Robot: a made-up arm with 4 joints.
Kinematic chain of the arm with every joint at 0, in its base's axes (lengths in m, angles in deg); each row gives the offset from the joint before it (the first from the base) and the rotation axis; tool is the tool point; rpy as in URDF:
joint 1: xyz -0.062 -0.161 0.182 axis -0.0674 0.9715 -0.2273
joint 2: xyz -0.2 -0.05 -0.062 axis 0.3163 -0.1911 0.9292
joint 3: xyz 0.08 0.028 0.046 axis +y
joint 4: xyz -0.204 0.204 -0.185 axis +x
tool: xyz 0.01 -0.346 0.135 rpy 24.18 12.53 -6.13
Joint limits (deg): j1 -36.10..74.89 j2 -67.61..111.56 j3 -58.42..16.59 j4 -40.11..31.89
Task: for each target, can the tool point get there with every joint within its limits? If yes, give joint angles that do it. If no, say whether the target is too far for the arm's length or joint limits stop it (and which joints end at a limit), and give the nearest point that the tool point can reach.
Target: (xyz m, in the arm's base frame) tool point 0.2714 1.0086 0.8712
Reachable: no: too far | nearest point -0.0595 -0.0068 0.4347 | short by 1.154 m
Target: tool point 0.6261 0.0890 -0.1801
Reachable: no: joint limits stop it (at a limit: joint 1, joint 3, joint 4) | nearest point 0.1386 -0.1085 -0.0274 | short by 0.548 m
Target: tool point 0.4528 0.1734 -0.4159
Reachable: no: joint limits stop it (at a limit: joint 1, joint 4) | nearest point 0.0829 -0.0696 -0.0783 | short by 0.557 m
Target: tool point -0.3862 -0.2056 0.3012
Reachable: yes | joints 24.84 -28.83 -7.42 -7.57
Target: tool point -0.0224 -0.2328 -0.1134
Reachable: yes | joints -25.75 85.14 -2.11 24.99
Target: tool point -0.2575 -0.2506 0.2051
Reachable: yes | joints 58.75 95.08 -11.75 -3.44
